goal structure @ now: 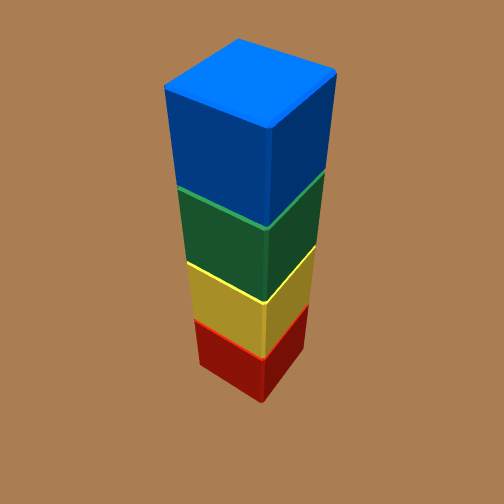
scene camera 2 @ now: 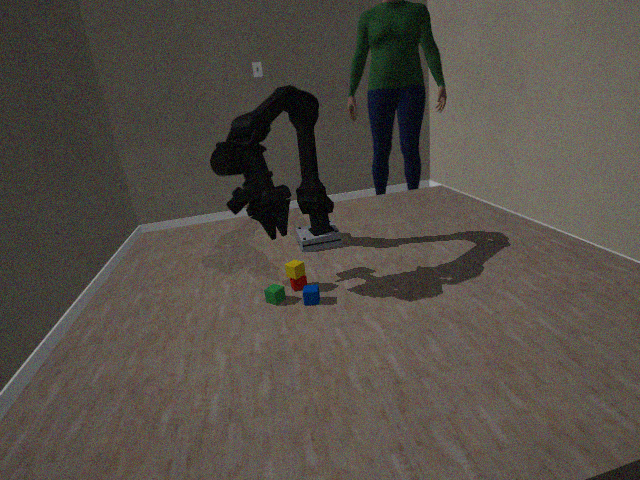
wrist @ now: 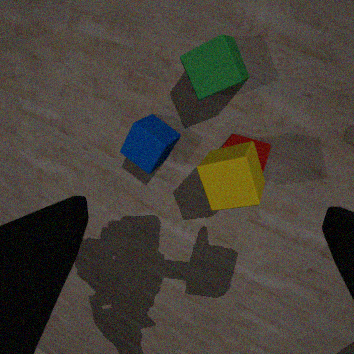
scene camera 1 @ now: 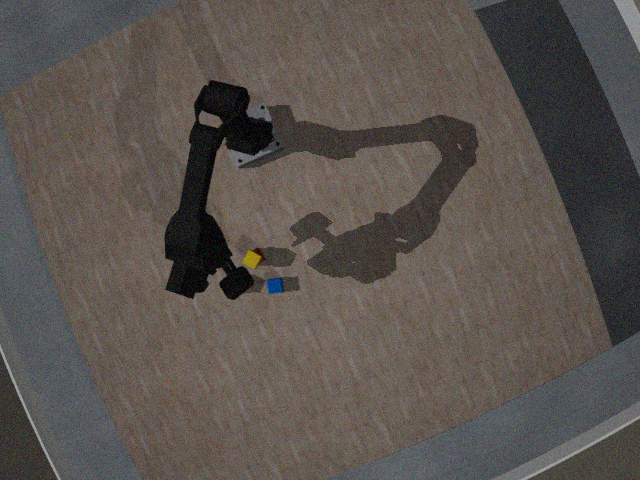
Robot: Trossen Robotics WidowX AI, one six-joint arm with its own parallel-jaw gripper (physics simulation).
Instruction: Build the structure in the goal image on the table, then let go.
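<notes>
A yellow cube sits on a red cube, turned and offset on it, with part of the red top showing. A blue cube lies apart on the surface beside this stack. A green cube lies on the surface on the other side of the blue one, apart from the stack; it is hidden in scene camera 1. My gripper is open and empty, above and back from the stack.
The arm's grey base plate stands behind the cubes. The arm's dark shadow lies on the wood surface to the right of the cubes. A person in a green top stands by the back wall.
</notes>
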